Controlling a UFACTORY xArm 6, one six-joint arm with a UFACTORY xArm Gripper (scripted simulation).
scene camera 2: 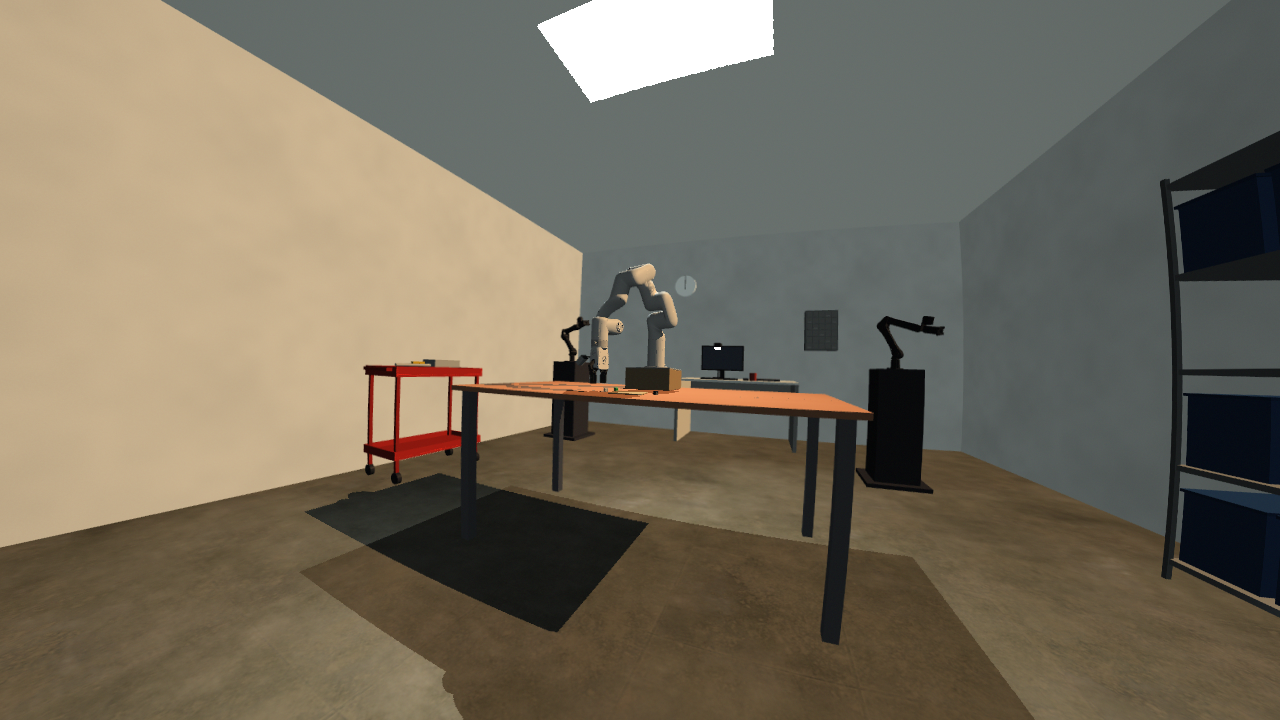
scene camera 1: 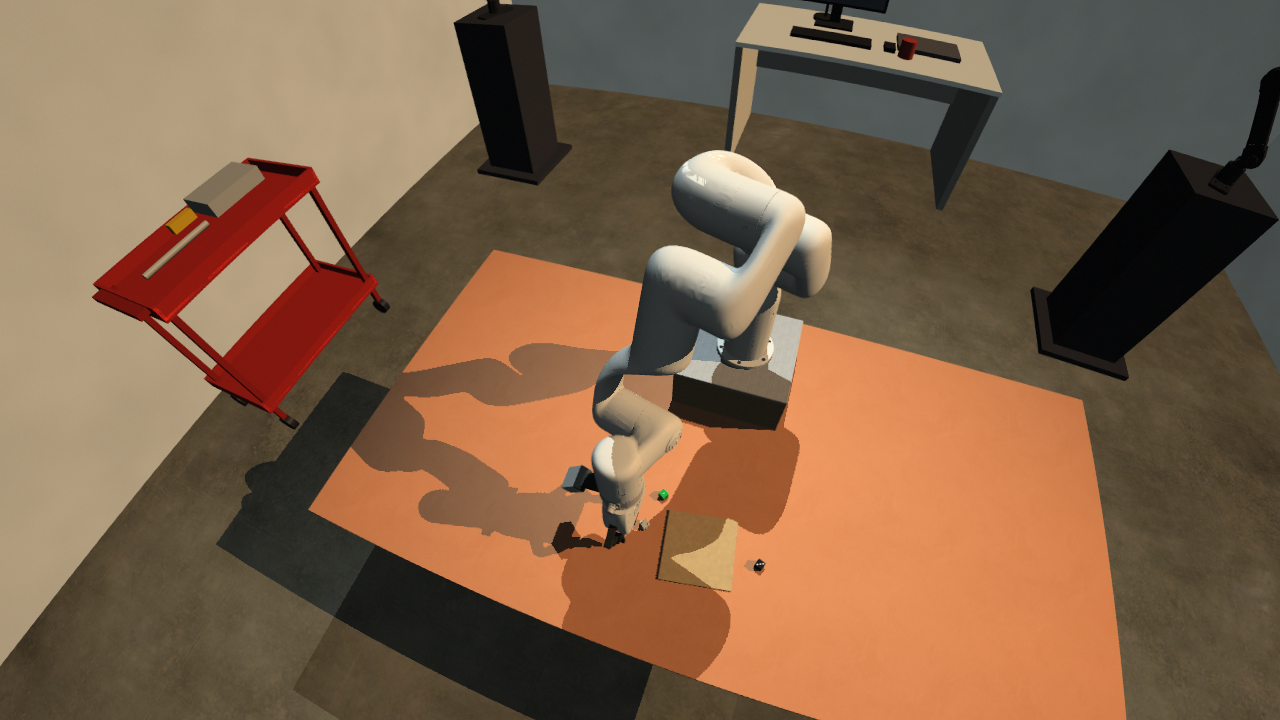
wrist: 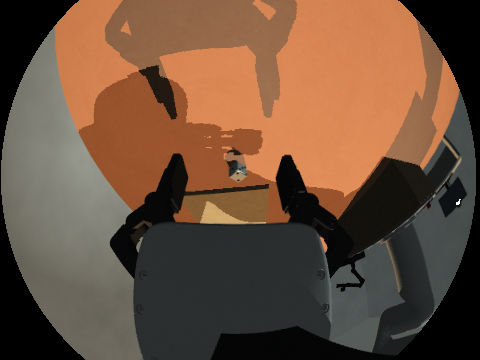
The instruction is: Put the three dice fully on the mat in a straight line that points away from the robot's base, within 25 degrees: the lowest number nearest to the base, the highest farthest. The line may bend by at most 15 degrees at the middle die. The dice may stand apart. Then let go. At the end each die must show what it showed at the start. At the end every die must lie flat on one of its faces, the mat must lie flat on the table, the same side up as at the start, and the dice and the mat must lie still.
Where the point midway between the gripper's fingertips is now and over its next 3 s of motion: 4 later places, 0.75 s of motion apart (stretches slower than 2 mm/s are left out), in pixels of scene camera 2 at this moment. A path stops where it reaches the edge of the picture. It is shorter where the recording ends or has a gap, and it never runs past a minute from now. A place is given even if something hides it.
My gripper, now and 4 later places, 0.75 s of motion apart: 598,383; 607,383; 611,383; 633,384; 646,385
